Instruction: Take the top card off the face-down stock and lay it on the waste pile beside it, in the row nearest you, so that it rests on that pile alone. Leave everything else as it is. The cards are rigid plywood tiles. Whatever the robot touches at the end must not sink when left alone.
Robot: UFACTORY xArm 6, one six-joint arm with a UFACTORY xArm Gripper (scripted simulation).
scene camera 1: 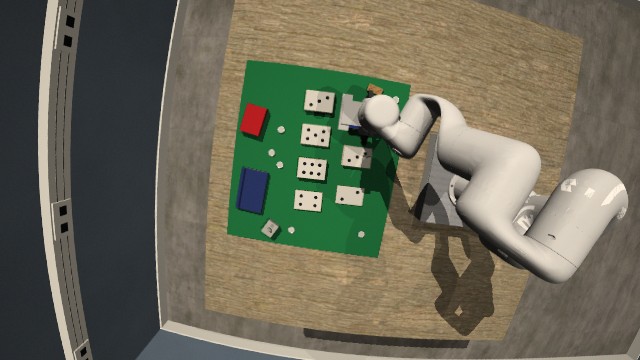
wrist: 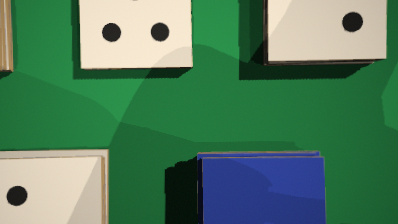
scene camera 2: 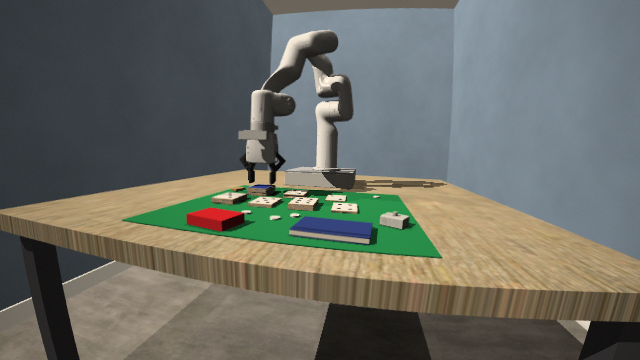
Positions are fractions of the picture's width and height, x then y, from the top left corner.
Note:
In view: the gripper (scene camera 2: 0.41,0.51), a red box (scene camera 2: 0.34,0.61) and a blue book (scene camera 2: 0.56,0.65).
The blue book is seen too in scene camera 1 (scene camera 1: 0.39,0.52). The wrist view does not show the red box: it is out of frame. The wrist view does not show the blue book: it is out of frame.

